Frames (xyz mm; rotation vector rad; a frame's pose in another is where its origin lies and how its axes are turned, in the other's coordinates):
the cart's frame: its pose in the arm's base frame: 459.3 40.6 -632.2 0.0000 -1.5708 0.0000
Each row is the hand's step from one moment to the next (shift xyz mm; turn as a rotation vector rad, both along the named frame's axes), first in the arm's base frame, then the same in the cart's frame.
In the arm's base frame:
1: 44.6 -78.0 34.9 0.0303 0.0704 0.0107
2: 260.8 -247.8 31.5 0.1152 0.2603 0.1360
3: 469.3 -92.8 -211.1 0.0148 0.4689 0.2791
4: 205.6 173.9 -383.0 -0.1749 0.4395 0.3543
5: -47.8 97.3 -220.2 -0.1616 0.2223 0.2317
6: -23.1 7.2 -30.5 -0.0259 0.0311 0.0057
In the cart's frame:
1: 34.9 -78.0 -44.6 0.0107 0.0704 -0.0303
2: 31.5 -247.8 -260.8 0.1360 0.2603 -0.1152
3: -211.1 -92.8 -469.3 0.2791 0.4689 -0.0148
4: -383.0 173.9 -205.6 0.3543 0.4395 0.1749
5: -220.2 97.3 47.8 0.2317 0.2223 0.1616
6: -30.5 7.2 23.1 0.0057 0.0311 0.0259

